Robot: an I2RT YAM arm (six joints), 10 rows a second.
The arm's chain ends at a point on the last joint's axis. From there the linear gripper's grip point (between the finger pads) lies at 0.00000 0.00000 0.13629 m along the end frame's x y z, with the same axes.
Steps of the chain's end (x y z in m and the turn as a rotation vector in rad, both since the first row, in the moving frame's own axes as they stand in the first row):
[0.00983 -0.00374 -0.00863 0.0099 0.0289 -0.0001]
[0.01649 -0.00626 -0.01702 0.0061 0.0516 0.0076]
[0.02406 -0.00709 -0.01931 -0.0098 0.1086 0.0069]
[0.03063 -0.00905 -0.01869 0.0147 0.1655 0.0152]
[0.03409 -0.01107 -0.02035 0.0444 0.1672 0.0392]
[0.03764 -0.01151 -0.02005 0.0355 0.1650 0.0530]
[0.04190 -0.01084 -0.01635 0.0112 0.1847 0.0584]
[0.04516 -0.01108 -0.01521 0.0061 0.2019 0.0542]
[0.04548 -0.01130 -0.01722 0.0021 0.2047 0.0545]
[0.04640 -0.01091 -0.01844 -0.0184 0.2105 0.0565]
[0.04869 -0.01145 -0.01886 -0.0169 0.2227 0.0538]
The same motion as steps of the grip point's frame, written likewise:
[0.01377 -0.00509 -0.00869 0.0099 0.0289 -0.0001]
[0.02352 -0.00706 -0.01720 0.0061 0.0516 0.0076]
[0.03883 -0.00571 -0.02012 -0.0098 0.1086 0.0069]
[0.05310 -0.01087 -0.02057 0.0147 0.1655 0.0152]
[0.05688 -0.01664 -0.02238 0.0444 0.1672 0.0392]
[0.06014 -0.01573 -0.02199 0.0355 0.1650 0.0530]
[0.06696 -0.01162 -0.01868 0.0112 0.1847 0.0584]
[0.07250 -0.01116 -0.01798 0.0061 0.2019 0.0542]
[0.07318 -0.01083 -0.02007 0.0021 0.2047 0.0545]
[0.07479 -0.00761 -0.02147 -0.0184 0.2105 0.0565]
[0.07871 -0.00835 -0.02224 -0.0169 0.2227 0.0538]

